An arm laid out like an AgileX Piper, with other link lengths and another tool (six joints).
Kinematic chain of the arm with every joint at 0, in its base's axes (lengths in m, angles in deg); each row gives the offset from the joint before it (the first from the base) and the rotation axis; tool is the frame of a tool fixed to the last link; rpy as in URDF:
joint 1: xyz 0 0 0.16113 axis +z
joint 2: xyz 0 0 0 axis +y
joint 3: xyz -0.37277 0 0.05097 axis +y
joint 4: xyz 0.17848 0 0.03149 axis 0.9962 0 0.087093
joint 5: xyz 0 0 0 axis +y
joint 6: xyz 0.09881 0 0.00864 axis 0.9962 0 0.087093
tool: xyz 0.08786 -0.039 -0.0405 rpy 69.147 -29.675 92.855
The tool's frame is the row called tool.
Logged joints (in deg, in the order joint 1, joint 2, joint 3, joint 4, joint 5, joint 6), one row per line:
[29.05, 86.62, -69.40, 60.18, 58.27, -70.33]
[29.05, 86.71, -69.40, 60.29, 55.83, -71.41]
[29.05, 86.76, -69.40, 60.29, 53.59, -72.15]
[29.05, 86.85, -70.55, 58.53, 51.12, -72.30]
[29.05, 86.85, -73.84, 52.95, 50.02, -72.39]
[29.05, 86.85, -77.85, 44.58, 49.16, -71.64]
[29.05, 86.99, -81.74, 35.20, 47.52, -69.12]
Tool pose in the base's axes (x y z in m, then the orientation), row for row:
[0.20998, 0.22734, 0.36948, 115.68, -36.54, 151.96]
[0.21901, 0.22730, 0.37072, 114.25, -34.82, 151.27]
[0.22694, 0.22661, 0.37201, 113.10, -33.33, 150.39]
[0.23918, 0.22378, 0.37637, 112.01, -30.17, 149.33]
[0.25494, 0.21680, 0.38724, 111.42, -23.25, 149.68]
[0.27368, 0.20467, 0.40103, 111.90, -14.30, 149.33]
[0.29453, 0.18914, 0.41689, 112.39, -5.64, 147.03]
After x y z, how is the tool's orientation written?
As angles about the fixed x, y, z axes (roll, pitch, yaw), in degrees.
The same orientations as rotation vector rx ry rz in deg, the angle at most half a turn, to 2 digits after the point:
[-59.20, -122.76, -92.08]
[-59.80, -123.59, -94.72]
[-60.61, -124.31, -97.03]
[-60.86, -126.81, -99.87]
[-57.22, -133.86, -102.64]
[49.74, 135.33, 98.40]
[43.86, 132.05, 91.23]

